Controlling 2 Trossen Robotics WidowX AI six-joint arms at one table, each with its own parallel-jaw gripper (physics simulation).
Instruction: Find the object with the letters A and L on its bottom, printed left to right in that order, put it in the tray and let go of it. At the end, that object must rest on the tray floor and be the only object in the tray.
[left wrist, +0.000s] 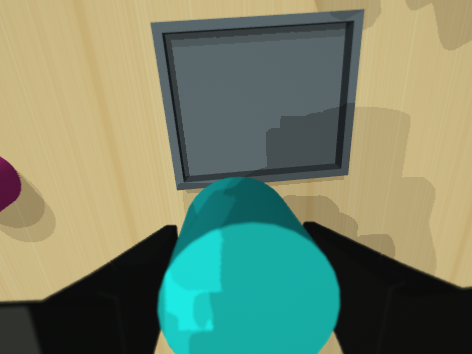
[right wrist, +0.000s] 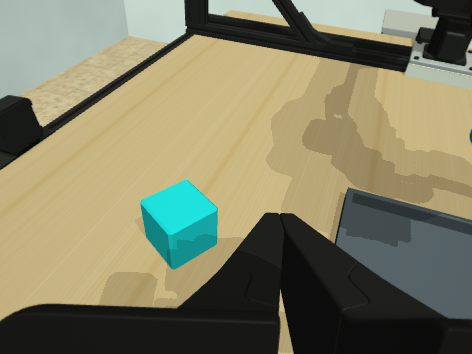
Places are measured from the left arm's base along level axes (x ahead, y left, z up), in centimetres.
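Pixels of known places: left gripper, fingertip midpoint: (left wrist: 240, 234); right gripper, fingertip midpoint: (right wrist: 277, 226); left arm's base, link origin: (right wrist: 443, 55).
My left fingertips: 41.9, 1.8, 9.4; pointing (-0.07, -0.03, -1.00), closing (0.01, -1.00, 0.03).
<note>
Ahead of a thing's pixels: the offset from my left fingertips to its top centre, as dx, dy, dz. "pt": to the spot under its first point.
My left gripper (left wrist: 240, 234) is shut on a cyan cylinder {-0.3, +0.0, +4.3} (left wrist: 255, 285), held between its two black fingers with one round end toward the camera. The tray {+3.2, -2.3, -10.3} (left wrist: 170, 105) (right wrist: 342, 215) is grey and square with a low rim; in the left wrist view it lies past the cylinder, and its visible floor bears shadows and no object. My right gripper (right wrist: 277, 226) is shut with its fingertips together, holding nothing. A cyan cube {+9.7, -20.8, -7.6} (right wrist: 179, 222) sits on the table left of the right gripper's fingers. No letters show on the cylinder or the cube; their bottoms are hidden.
Part of a dark magenta object {pt -2.3, +15.9, -10.7} (left wrist: 7, 184) shows at the left edge of the left wrist view. A sliver of a teal object {pt -0.4, -2.5, -1.4} (right wrist: 470, 136) shows at the right edge of the right wrist view. A black frame (right wrist: 300, 42) runs along the table's far edge, near a black arm base (right wrist: 446, 45).
</note>
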